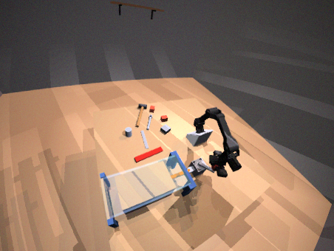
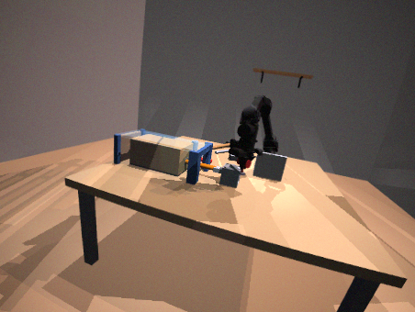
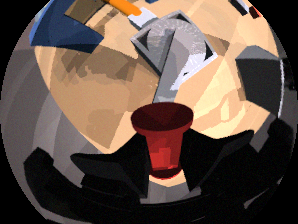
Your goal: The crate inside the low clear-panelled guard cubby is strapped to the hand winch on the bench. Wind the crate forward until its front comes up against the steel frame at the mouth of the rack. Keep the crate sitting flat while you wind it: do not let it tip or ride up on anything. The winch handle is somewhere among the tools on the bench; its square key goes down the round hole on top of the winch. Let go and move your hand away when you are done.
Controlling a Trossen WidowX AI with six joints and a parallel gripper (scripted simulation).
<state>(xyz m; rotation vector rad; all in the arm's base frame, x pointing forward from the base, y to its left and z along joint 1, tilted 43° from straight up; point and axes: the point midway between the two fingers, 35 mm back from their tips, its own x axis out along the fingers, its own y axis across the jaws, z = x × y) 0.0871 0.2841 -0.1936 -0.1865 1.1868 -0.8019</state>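
Right now my gripper tip is 30 mm to the left of the winch handle, 20 mm short of it and 10 mm above it. Round my gripper tip: red grip (20 mm above); then blue frame (220 mm ahead, 60 mm to the right, 10 mm below); then grey winch (90 mm to the right, 80 mm below, 50 mm ahead).
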